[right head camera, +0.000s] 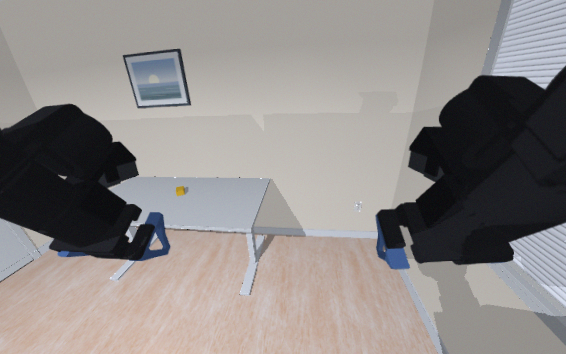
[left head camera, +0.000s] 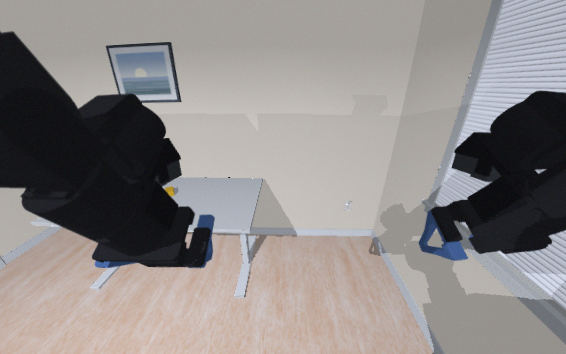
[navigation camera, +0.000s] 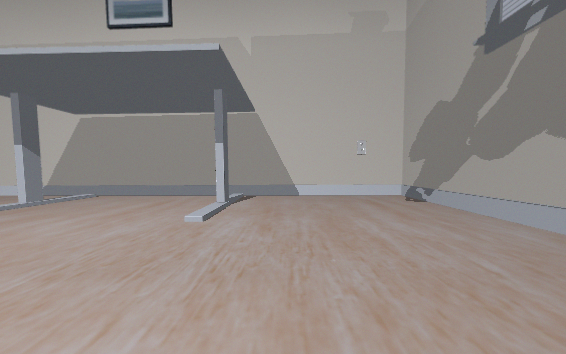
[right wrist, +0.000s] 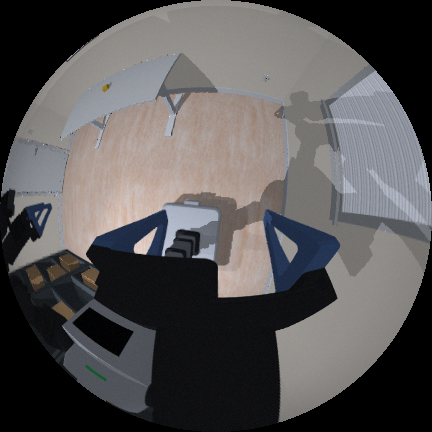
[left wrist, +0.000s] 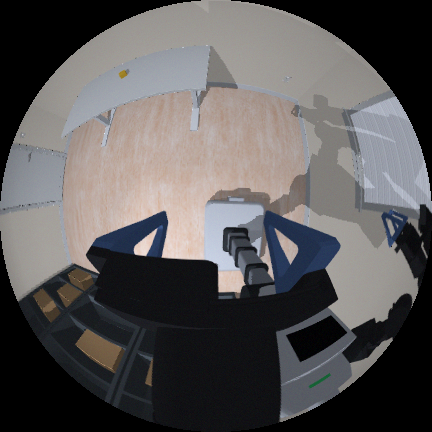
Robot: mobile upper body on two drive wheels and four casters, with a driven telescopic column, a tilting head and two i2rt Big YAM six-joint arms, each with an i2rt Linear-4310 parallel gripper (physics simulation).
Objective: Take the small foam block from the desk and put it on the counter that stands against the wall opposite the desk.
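Places are measured from the left arm's base along level axes (x ahead, y left, z up), in millimetres.
Pixels of known places: left gripper, fingertip midpoint: (right head camera: 143, 249) (left head camera: 181, 255) (right wrist: 46, 204) (left wrist: 215, 215); right gripper, fingertip midpoint: (right head camera: 409, 251) (left head camera: 446, 244) (right wrist: 215, 214) (left wrist: 385, 212).
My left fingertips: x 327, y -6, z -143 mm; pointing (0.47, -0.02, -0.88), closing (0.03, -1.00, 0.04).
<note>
Behind a point stands the place of what it marks.
The small yellow foam block (left head camera: 170, 191) @[y 767, x 1426, z -649 mm] (right head camera: 180, 191) @[y 768, x 1422, z -653 mm] (left wrist: 123, 74) @[y 767, x 1421, z -663 mm] (right wrist: 105, 88) @[y 765, x 1423, z -663 mm] lies on the light grey desk (left head camera: 225, 205) @[y 282, x 1306, z -690 mm] (right head camera: 225, 205) @[y 319, x 1293, z -690 mm] (left wrist: 170, 70) @[y 320, x 1295, z -689 mm] (right wrist: 140, 77) @[y 320, x 1398, z -690 mm] (navigation camera: 150, 48) @[y 325, x 1034, z -704 mm], which stands by the far wall, left of the middle. In the left head camera, my left arm partly covers the block. My left gripper (left head camera: 157, 254) (right head camera: 114, 249) (left wrist: 215, 215) @[y -6, x 327, z -143 mm] is open and empty, well short of the desk. My right gripper (left wrist: 385, 212) @[y -438, x 348, z -131 mm] (right wrist: 215, 214) @[y -438, x 348, z -131 mm] is open and empty, far to the right of the block and apart from the desk. The counter does not show in these views.
A dark shelf rack (left wrist: 129, 362) @[y 573, x -771, z -290 mm] with brown boxes stands at the lower left of the wrist views. A window with blinds (left head camera: 525, 75) @[y -1148, x 956, z 187 mm] (left wrist: 390, 150) is at the right. A grey door (left wrist: 32, 177) (right wrist: 35, 167) is at the left. The desk's foot (navigation camera: 202, 216) reaches forward along the floor.
</note>
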